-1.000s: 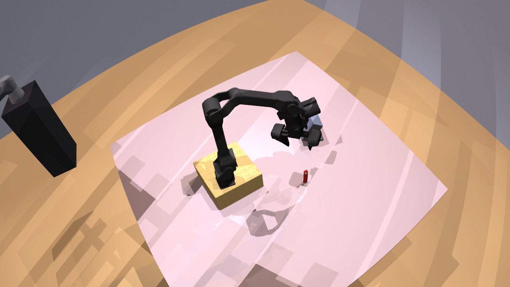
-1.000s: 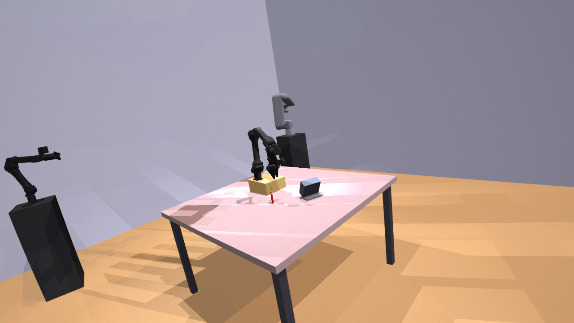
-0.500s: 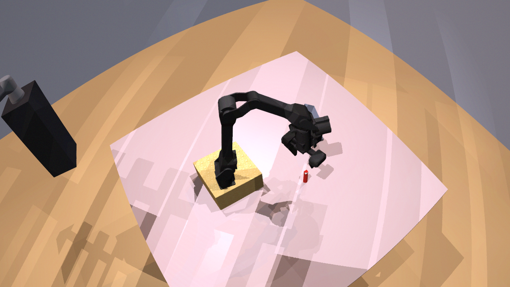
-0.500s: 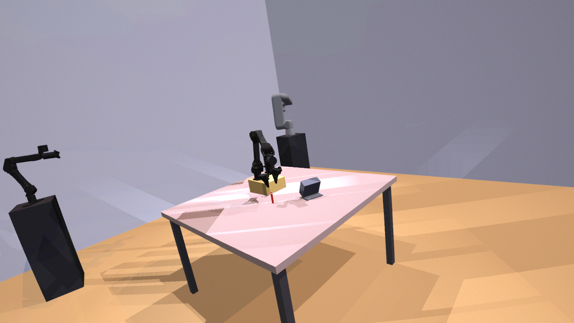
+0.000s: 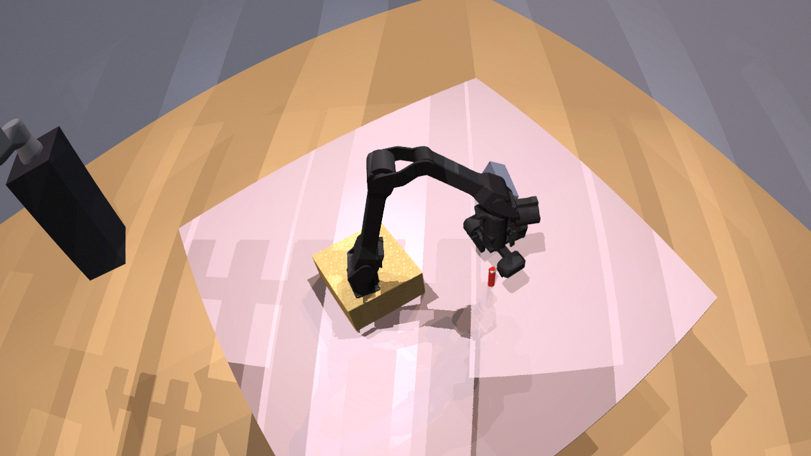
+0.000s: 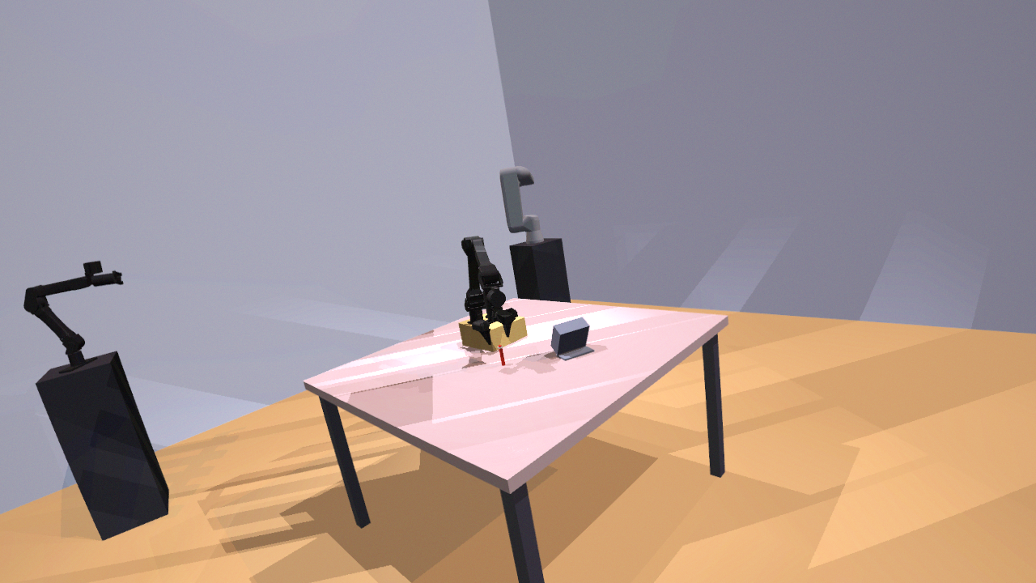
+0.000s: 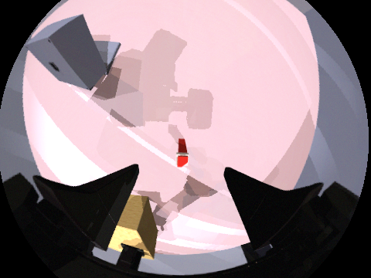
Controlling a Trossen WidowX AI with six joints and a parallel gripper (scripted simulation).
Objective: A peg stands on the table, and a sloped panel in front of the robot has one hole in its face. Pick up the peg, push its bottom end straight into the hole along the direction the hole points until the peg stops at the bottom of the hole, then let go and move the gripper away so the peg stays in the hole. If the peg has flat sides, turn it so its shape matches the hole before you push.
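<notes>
My gripper tip is now 4 cm above the red peg. Round my gripper tip: grey sloped panel 14 cm ahead, 24 cm to the left, 3 cm below.
</notes>
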